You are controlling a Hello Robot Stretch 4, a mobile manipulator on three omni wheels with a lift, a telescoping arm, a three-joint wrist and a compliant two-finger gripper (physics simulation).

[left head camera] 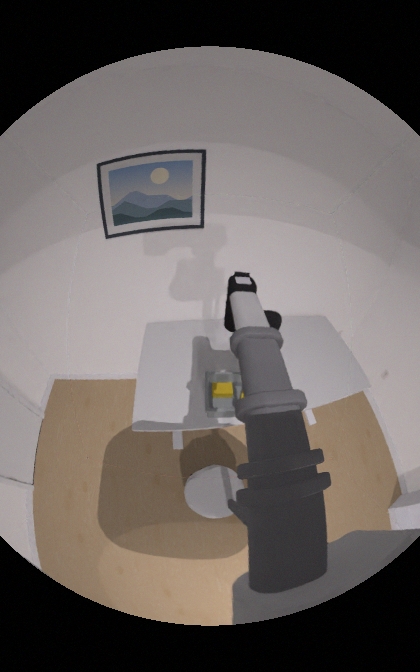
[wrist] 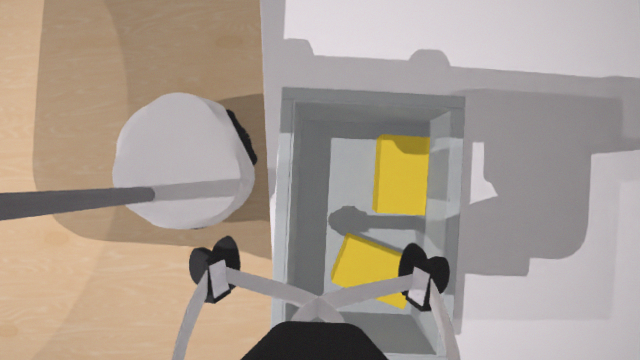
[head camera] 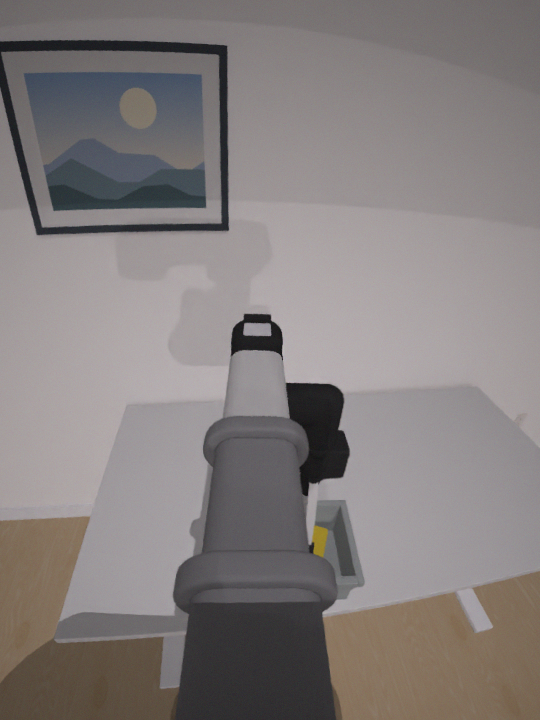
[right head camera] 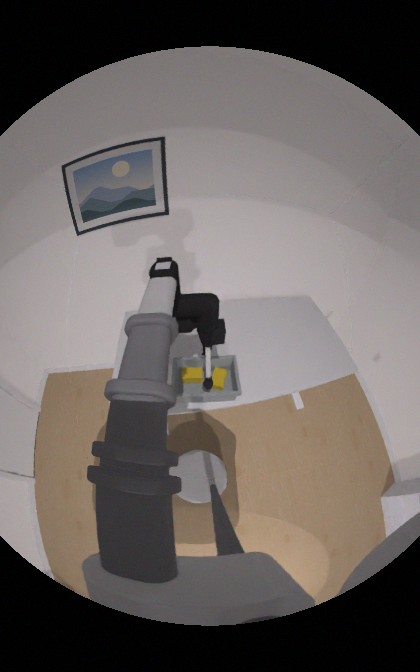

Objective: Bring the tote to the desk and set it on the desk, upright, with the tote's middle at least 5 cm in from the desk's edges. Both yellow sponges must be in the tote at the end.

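Frame: origin at the robot's base, x right, y up, z back, level; metres.
Where they show: gripper, fingertip midpoint: (wrist: 319,261); robot's base at its link origin: (wrist: 198,164).
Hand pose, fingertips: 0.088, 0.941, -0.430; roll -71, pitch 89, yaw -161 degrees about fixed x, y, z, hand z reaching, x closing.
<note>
Each offset is from my fingertips to the top centre of the thing, as dx, dy, dz. Level surfaces: height alone.
The grey tote {-0.006, -0.128, -0.050} (head camera: 347,546) (left head camera: 209,395) (right head camera: 215,397) (wrist: 370,98) stands upright on the white desk {dy -0.248} (head camera: 435,494) (left head camera: 165,360) (right head camera: 280,340) (wrist: 550,30), its long side close to the front edge. Two yellow sponges lie inside: one sponge {-0.069, -0.200, -0.102} (left head camera: 222,389) (right head camera: 192,375) (wrist: 402,175) against the far wall, the other sponge {+0.059, -0.200, -0.075} (head camera: 320,540) (right head camera: 219,378) (wrist: 365,257) at an angle. My gripper (right head camera: 208,384) (wrist: 319,261) is open and empty above the tote. In the wrist view one fingertip overlaps the angled sponge, the other shows over the floor. The arm hides part of the tote in the head view.
A round white base (left head camera: 215,491) (right head camera: 201,476) (wrist: 182,160) stands on the wooden floor {dy -0.968} (left head camera: 135,580) (right head camera: 300,450) (wrist: 75,280) before the desk. The wall behind the desk bears a framed picture (head camera: 130,139) (left head camera: 155,192) (right head camera: 117,185).
</note>
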